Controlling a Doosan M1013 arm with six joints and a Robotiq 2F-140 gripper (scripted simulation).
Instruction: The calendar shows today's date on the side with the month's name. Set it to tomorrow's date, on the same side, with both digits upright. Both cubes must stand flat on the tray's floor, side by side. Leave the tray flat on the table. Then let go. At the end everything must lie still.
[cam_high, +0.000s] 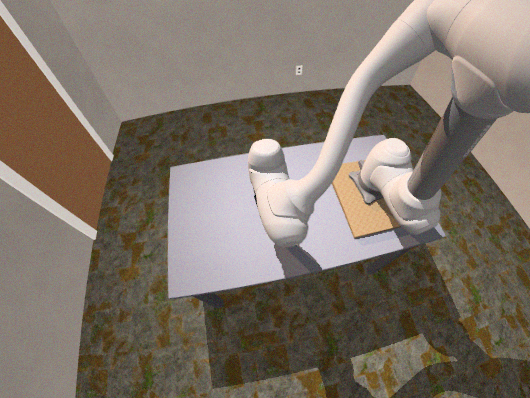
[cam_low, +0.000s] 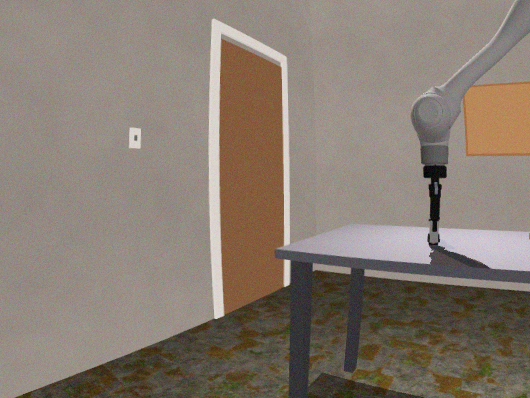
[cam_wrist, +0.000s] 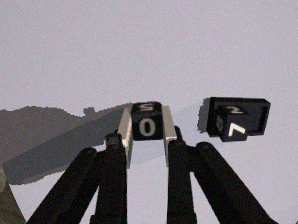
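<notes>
Now: the dark cube 3 cm below my hand.
</notes>
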